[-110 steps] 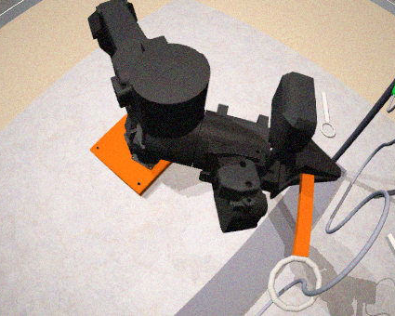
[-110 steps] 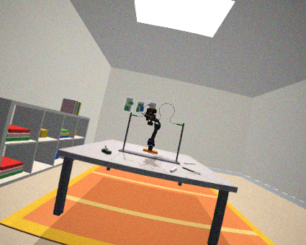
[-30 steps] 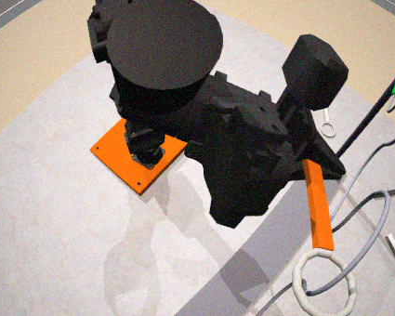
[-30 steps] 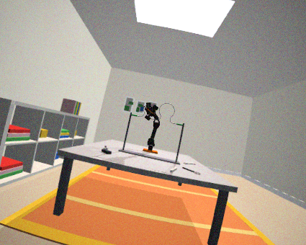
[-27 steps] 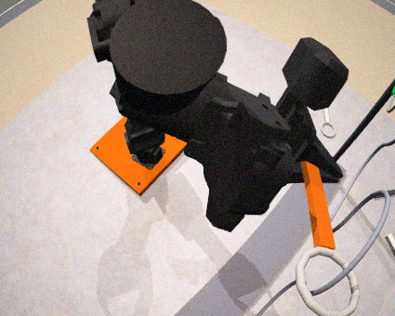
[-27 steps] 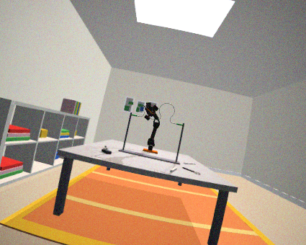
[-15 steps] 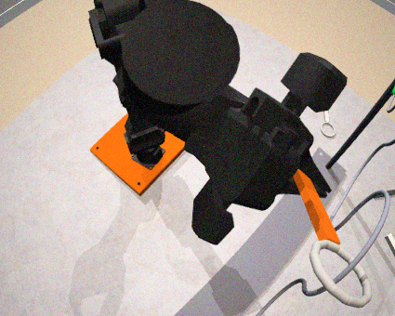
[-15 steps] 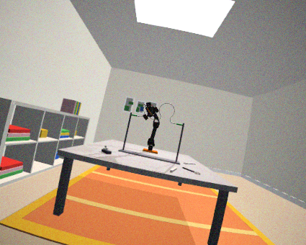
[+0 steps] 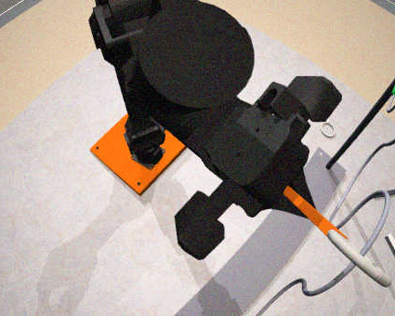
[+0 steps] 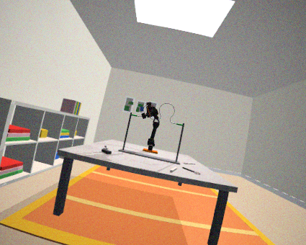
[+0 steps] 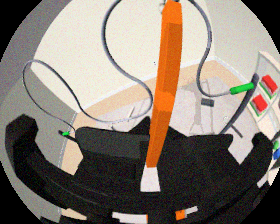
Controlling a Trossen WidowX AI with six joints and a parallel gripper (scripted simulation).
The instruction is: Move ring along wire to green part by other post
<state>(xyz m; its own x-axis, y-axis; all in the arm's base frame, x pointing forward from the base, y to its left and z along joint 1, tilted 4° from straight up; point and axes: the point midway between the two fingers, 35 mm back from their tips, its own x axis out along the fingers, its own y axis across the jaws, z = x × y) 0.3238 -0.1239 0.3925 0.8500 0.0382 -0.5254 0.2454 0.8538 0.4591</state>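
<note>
My gripper tip is 80 mm below the ring tool with orange handle and 40 mm to the left of it. Round my gripper tip: ring tool: 520 mm to the left, 410 mm below, 40 mm ahead; then white block: 410 mm below, 410 mm ahead, 230 mm to the left.
</note>
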